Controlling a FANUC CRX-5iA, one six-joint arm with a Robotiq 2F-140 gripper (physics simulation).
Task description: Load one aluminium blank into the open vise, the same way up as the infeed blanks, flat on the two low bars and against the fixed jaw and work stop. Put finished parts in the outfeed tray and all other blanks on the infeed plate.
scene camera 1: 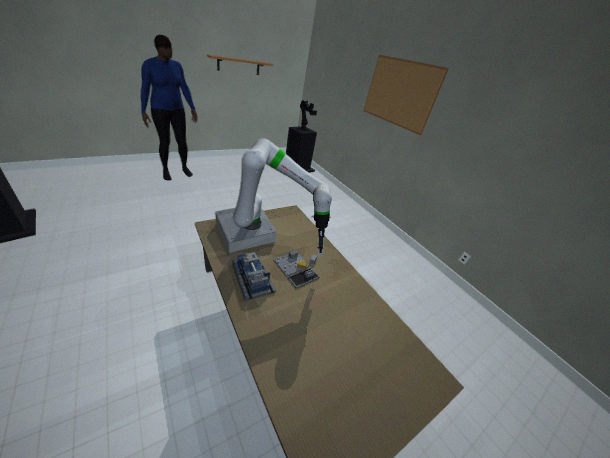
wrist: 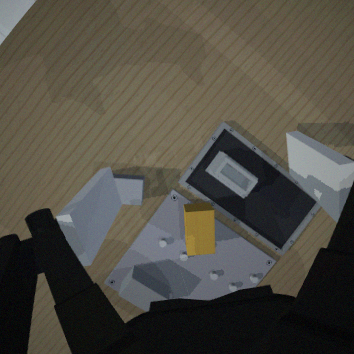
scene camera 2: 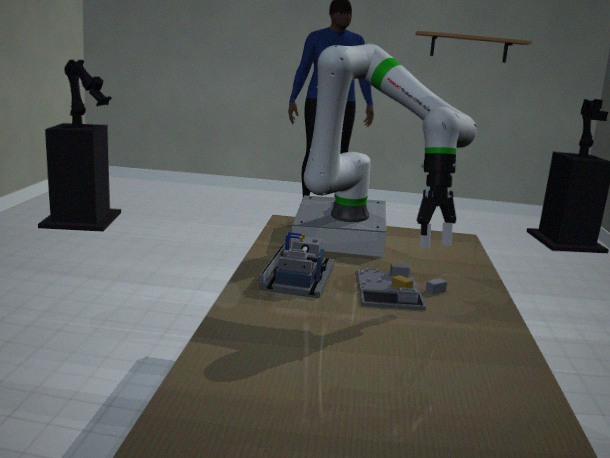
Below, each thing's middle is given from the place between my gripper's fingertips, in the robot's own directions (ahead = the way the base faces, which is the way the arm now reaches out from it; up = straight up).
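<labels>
Brass blank [wrist: 198, 217]: 7 cm behind my hand, 7 cm right of it, 15 cm below it. Dark outfeed tray [scene camera 2: 386, 299]: from my hand, 1 cm ahead, 12 cm to the right, 17 cm below. Infeed plate [wrist: 235, 259]: 10 cm right of my hand, 14 cm behind it, 17 cm below it.
</labels>
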